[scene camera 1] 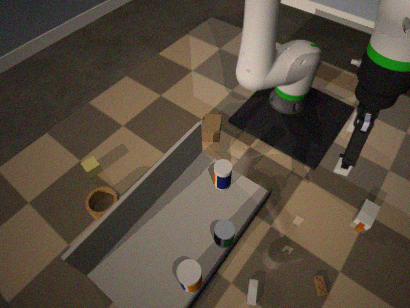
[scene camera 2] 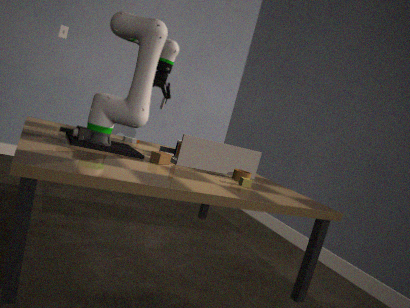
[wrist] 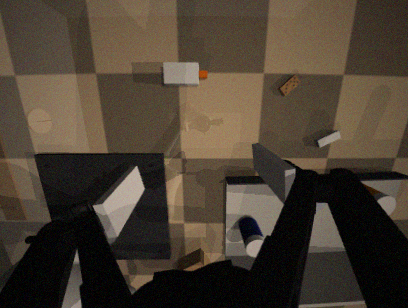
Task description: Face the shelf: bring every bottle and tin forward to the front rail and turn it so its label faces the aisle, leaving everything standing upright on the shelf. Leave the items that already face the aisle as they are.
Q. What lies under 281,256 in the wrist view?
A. The gripper.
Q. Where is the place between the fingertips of the gripper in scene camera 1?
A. At 346,151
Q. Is the gripper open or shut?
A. Open.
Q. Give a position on a grey shelf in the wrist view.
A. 234,180
